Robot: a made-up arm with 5 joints.
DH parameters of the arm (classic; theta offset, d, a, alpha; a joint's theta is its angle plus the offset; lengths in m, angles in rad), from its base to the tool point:
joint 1: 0 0.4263 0 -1.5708
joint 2: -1.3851 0 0.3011 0
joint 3: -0.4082 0 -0.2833 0
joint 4: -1.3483 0 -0.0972 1.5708
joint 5: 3.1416 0.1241 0 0
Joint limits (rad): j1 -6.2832..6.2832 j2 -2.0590..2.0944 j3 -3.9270..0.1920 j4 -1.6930..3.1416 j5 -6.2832..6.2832
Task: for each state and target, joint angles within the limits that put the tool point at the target. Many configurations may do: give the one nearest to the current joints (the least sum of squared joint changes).
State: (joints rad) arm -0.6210 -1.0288 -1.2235 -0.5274 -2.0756
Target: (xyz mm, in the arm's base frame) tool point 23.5 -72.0 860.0
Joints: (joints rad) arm -1.2553 -1.0836 -0.6057 -0.5035 -2.0756
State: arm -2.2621 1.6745 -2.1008 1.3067 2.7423
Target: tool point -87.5 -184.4 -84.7
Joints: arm -2.0138 1.8287 -1.7883 1.4814 2.7423
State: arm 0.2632 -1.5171 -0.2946 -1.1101 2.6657
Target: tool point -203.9 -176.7 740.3
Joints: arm 0.7141 -1.7629 -0.5386 -1.1773 2.6657
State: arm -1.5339 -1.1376 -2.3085 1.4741 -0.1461
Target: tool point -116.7 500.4 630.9
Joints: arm -1.3417 -1.9061 -2.2241 1.9698 -0.1461
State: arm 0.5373 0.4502 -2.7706 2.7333 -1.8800
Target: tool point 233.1 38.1 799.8
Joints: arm 0.1620 0.1900 -2.6264 3.1376 -1.8800
